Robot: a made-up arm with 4 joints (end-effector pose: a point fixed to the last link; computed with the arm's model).
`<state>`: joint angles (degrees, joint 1 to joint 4).
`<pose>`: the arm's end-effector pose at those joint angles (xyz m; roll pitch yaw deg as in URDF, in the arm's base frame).
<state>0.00 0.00 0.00 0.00</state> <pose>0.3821 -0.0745 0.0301 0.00 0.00 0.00</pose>
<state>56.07 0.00 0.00 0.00</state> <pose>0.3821 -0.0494 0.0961 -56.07 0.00 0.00</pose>
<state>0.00 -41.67 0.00 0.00</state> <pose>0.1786 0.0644 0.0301 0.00 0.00 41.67</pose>
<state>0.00 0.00 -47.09 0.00</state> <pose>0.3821 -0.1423 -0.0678 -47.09 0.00 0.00</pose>
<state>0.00 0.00 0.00 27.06</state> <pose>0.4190 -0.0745 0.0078 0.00 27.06 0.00</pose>
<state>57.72 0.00 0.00 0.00</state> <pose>0.3821 -0.0477 0.0975 -57.72 0.00 0.00</pose>
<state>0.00 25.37 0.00 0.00</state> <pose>0.4395 -0.2154 0.0301 0.00 0.00 -25.37</pose>
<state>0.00 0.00 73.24 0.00</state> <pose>0.3821 -0.1510 0.1906 73.24 0.00 0.00</pose>
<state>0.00 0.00 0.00 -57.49</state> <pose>0.2952 -0.0745 0.0129 0.00 -57.49 0.00</pose>
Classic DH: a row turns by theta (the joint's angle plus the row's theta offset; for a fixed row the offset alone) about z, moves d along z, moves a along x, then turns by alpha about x. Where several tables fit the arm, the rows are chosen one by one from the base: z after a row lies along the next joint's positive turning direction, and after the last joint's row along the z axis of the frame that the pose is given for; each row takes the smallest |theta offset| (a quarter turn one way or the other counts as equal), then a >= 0, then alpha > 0; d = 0 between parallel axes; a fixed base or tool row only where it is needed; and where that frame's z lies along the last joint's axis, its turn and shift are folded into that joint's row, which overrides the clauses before.
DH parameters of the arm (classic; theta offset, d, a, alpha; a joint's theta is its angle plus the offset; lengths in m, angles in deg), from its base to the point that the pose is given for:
base (fixed): -90 0.0395 0 90
joint 1: 0 -0.0978 0.2724 90
joint 2: 0 -0.0194 -0.0517 90
joint 3: 90 0.2565 0.1166 -90
joint 4: -90 0.1462 0.0278 90
tool (fixed): 0 0.0878 0 0

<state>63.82 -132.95 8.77 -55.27</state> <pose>-0.1871 -0.1179 0.2758 42.41 5.31 107.32</pose>
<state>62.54 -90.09 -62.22 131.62</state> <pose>0.1506 -0.1640 -0.0811 -153.22 -25.33 -42.87</pose>
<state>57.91 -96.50 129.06 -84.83</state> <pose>0.0561 0.1003 0.2258 23.72 28.91 -29.99</pose>
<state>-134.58 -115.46 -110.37 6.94</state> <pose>-0.0019 0.0711 0.1187 87.36 -40.06 -115.08</pose>
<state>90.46 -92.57 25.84 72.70</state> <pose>-0.1519 -0.0227 -0.0257 177.81 15.75 -116.47</pose>
